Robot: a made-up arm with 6 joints.
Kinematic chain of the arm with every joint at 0, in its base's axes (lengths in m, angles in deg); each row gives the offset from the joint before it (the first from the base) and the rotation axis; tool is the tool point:
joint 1: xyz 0 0 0.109 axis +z
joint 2: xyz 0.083 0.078 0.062 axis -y
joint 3: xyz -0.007 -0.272 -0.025 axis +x
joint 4: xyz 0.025 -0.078 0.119 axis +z
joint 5: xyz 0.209 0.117 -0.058 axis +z
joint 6: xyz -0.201 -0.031 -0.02 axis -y
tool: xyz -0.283 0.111 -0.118
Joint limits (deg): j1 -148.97..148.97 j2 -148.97..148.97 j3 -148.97..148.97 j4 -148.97..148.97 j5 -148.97..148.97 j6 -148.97..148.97
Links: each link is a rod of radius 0.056 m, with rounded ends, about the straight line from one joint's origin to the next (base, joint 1, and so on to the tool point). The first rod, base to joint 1, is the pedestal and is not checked.
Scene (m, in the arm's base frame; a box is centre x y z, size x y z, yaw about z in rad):
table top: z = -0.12
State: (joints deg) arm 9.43 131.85 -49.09 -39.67 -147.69 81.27
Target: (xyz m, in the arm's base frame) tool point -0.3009 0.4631 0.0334
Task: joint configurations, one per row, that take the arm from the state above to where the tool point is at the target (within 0.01 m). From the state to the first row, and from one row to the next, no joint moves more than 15 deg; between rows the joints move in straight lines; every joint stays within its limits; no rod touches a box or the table.
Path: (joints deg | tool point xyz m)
1: -3.82 132.77 -61.64 -45.01 -147.90 76.10 | -0.2671 -0.5294 0.3996
2: -17.06 133.69 -74.20 -50.35 -148.12 70.92 | -0.4638 -0.4122 0.3213
3: -30.31 134.60 -86.75 -55.68 -148.33 65.75 | -0.5930 -0.2076 0.2374
4: -43.56 135.52 -99.30 -61.02 -148.54 60.57 | -0.6148 0.0453 0.1555
5: -56.80 136.44 -111.86 -66.36 -148.76 55.40 | -0.5125 0.2893 0.0846
6: -70.05 137.36 -124.41 -71.70 -148.97 50.22 | -0.3009 0.4631 0.0334

